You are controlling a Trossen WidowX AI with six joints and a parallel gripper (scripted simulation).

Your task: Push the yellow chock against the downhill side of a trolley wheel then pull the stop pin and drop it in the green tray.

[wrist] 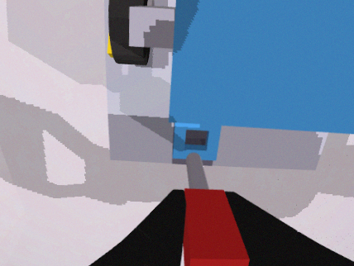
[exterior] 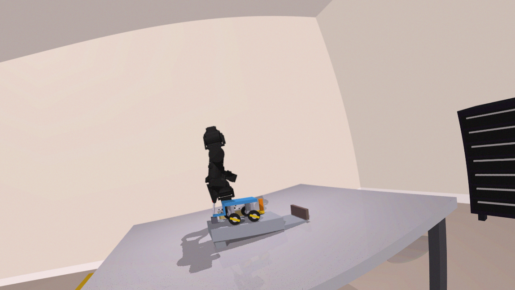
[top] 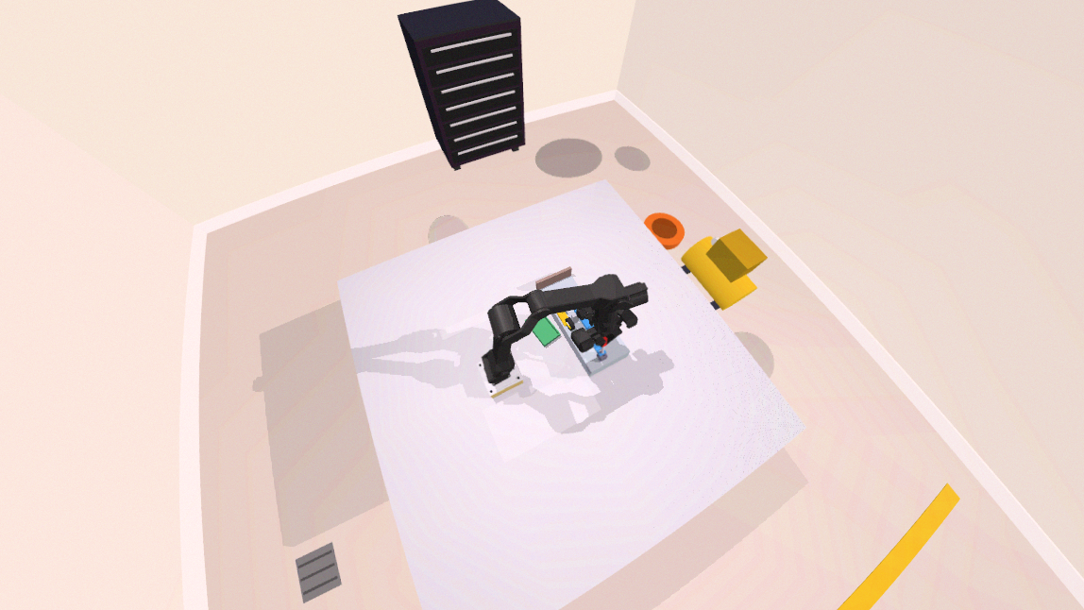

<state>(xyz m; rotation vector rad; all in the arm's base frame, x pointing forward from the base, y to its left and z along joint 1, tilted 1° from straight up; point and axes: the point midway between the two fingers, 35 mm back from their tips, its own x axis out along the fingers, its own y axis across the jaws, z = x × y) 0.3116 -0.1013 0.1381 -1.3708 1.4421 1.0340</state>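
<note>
Now: the green tray 19 cm to the left of my gripper tip, 17 cm below it and 10 cm behind it. From my gripper tip the other things lie so: grey ramp: 12 cm below, 9 cm to the left, 3 cm ahead; then red-headed stop pin: right at my gripper tip; then blue trolley: 9 cm to the left, 6 cm below, 3 cm ahead.
</note>
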